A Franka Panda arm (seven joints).
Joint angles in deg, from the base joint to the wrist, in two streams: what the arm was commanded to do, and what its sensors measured. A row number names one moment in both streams.
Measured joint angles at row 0:
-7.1, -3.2, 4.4, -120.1, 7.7, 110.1, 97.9
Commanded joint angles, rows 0 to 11:
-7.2, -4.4, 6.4, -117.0, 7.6, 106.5, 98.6
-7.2, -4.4, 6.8, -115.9, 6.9, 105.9, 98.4
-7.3, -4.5, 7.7, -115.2, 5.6, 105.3, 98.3
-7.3, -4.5, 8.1, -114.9, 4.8, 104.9, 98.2
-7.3, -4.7, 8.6, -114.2, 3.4, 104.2, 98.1
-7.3, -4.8, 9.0, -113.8, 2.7, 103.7, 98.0
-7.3, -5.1, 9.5, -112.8, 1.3, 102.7, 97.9
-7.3, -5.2, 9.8, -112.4, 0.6, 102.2, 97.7
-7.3, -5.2, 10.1, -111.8, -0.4, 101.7, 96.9
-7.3, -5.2, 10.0, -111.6, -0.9, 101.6, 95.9
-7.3, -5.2, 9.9, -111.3, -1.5, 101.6, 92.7
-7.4, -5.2, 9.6, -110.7, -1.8, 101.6, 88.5
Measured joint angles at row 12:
-6.9, -5.0, 9.5, -112.6, 0.3, 103.2, 96.3
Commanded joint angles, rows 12 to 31:
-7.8, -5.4, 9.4, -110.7, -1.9, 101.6, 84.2
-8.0, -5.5, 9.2, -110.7, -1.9, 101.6, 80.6
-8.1, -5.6, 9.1, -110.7, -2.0, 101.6, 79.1
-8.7, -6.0, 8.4, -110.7, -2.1, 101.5, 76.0
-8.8, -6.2, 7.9, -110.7, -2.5, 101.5, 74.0
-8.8, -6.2, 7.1, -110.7, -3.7, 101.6, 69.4
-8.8, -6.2, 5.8, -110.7, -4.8, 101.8, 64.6
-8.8, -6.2, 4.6, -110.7, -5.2, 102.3, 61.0
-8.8, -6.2, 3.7, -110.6, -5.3, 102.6, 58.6
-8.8, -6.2, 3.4, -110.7, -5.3, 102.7, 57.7
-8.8, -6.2, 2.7, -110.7, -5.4, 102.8, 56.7
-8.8, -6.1, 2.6, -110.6, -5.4, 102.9, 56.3
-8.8, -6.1, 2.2, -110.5, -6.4, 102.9, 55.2
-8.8, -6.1, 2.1, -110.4, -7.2, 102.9, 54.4
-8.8, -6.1, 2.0, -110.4, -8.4, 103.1, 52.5
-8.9, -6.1, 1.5, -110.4, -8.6, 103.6, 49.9
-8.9, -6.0, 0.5, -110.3, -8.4, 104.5, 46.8
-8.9, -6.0, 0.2, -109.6, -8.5, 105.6, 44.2
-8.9, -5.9, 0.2, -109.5, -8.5, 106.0, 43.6
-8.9, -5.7, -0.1, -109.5, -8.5, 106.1, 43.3
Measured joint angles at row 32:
-8.9, -5.6, 0.8, -110.4, -7.6, 104.9, 47.6
